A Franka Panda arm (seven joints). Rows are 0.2 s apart.
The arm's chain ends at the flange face. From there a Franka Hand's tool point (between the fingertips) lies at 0.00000 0.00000 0.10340 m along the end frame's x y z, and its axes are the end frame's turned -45 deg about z.
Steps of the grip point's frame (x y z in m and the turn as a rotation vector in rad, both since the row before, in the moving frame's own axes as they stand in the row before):
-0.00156 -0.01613 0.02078 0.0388 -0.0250 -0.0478
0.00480 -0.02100 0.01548 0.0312 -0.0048 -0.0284
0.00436 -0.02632 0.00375 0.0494 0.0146 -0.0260
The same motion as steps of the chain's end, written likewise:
-0.00782 -0.00941 0.02089 0.0098 -0.0451 -0.0478
-0.00880 -0.01635 0.01553 0.0187 -0.0255 -0.0284
-0.01292 -0.01705 0.00389 0.0453 -0.0246 -0.0260

